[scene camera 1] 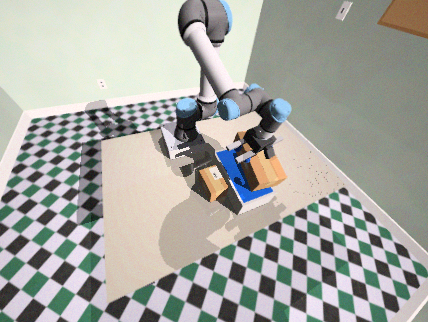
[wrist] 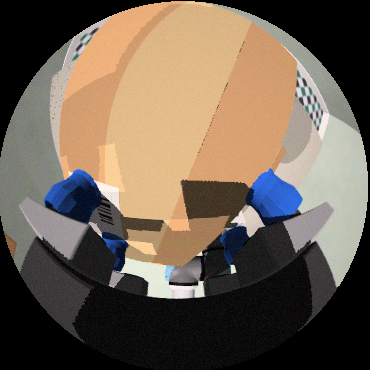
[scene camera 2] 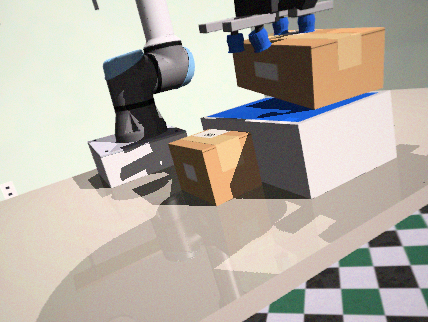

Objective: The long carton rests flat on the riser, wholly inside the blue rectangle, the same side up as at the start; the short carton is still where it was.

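Places are measured from the arm's base along level axes (x left, y back, z up), in centimetres.
Pixels of known places: end effector, tool point: (scene camera 1: 251, 149) (wrist: 174, 218); arm's base, origin of the base link: (scene camera 1: 186, 133) (scene camera 2: 142, 134).
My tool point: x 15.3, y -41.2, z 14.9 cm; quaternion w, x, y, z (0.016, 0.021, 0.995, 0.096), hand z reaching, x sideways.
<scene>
For each thing: its top centre in the pictures, then the offset to it from my tool point. "spot": a spot on its surface instead. Level surfaces: height alone.
- blue rectangle, surface spot: (scene camera 2: 225, 111) spot: dy +13.2, dx -5.6, dz -12.1 cm
- white riser, middle of its top: (scene camera 2: 277, 106) (scene camera 1: 242, 170) dy -2.6, dx -4.9, dz -12.2 cm
- short carton, middle of its top: (scene camera 2: 206, 138) (scene camera 1: 213, 178) dy +2.7, dx -20.5, dz -13.9 cm
- beige table, its level: dz -24.2 cm
The long carton (scene camera 1: 265, 172) (scene camera 2: 295, 75) (wrist: 165, 100) hangs level beneath my suction gripper (scene camera 1: 257, 147) (scene camera 2: 272, 34) (wrist: 175, 220), whose blue cups are at its robot-side end. Its taped face is up. It is low over the blue rectangle (scene camera 1: 227, 160) (scene camera 2: 225, 111) on the white riser (scene camera 1: 252, 205) (scene camera 2: 350, 145). A narrow gap seems to show under it in scene camera 2. It sits towards the riser's far side from the short carton; whether it is wholly inside the blue is unclear. The short carton (scene camera 1: 212, 185) (scene camera 2: 205, 170) stands on the table beside the riser, label up.
The robot's base block (scene camera 1: 172, 145) (scene camera 2: 122, 167) stands on the beige table (scene camera 1: 135, 200) (scene camera 2: 45, 240) behind the short carton. The arm reaches over from the base. Grey and pale green walls rise behind the table.
</scene>
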